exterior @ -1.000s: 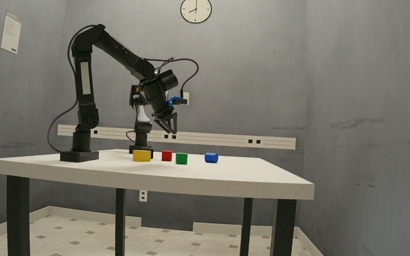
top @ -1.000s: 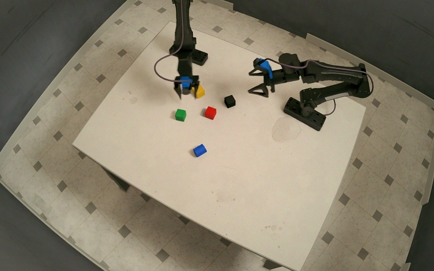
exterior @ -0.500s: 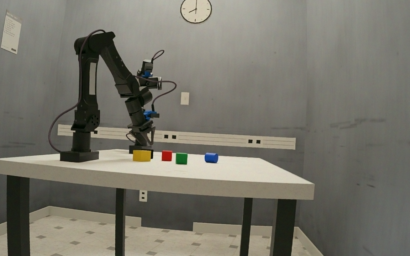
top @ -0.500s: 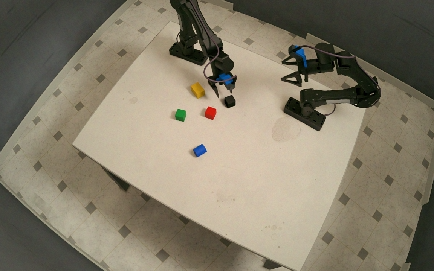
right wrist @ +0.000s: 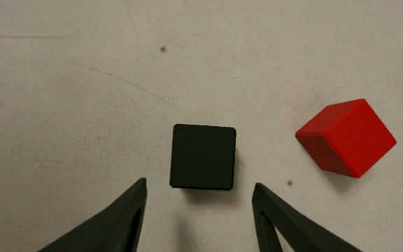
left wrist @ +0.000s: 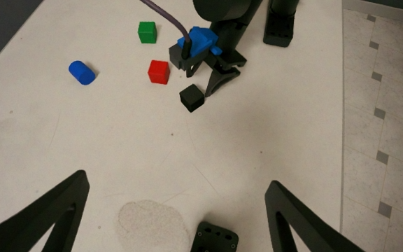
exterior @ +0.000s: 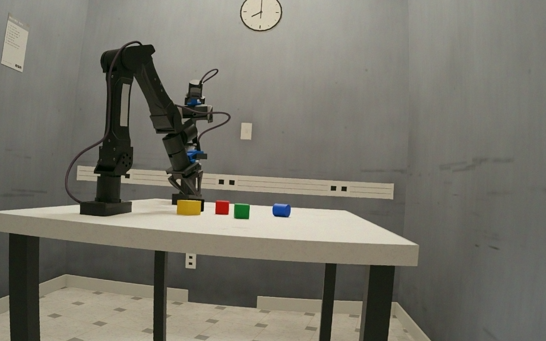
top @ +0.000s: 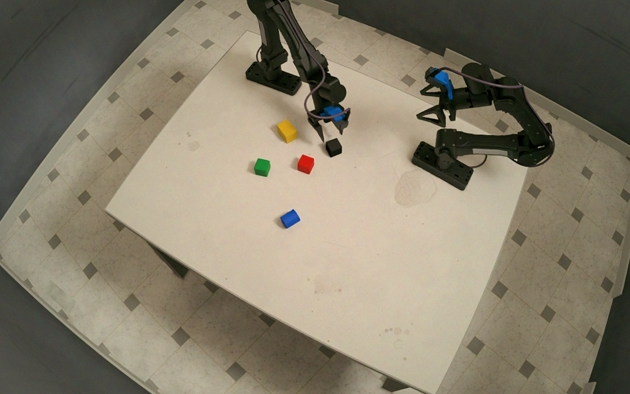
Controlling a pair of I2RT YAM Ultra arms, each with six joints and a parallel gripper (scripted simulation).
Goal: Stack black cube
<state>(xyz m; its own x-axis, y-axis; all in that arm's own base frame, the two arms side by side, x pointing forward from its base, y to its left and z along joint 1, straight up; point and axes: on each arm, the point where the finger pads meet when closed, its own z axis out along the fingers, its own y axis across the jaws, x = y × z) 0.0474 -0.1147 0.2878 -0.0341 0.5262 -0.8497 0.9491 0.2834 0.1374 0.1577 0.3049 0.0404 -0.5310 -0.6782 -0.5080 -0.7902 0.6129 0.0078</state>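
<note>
Right now my right hand is 4 cm above the black cube, 2 cm to the right of it and 1 cm short of it. From my right hand the other things lie so: red cube: 11 cm ahead, 4 cm below, 2 cm to the right; then green cube: 19 cm ahead, 13 cm to the right, 4 cm below; then yellow cube: 14 cm to the right, 4 cm below, 4 cm ahead.
</note>
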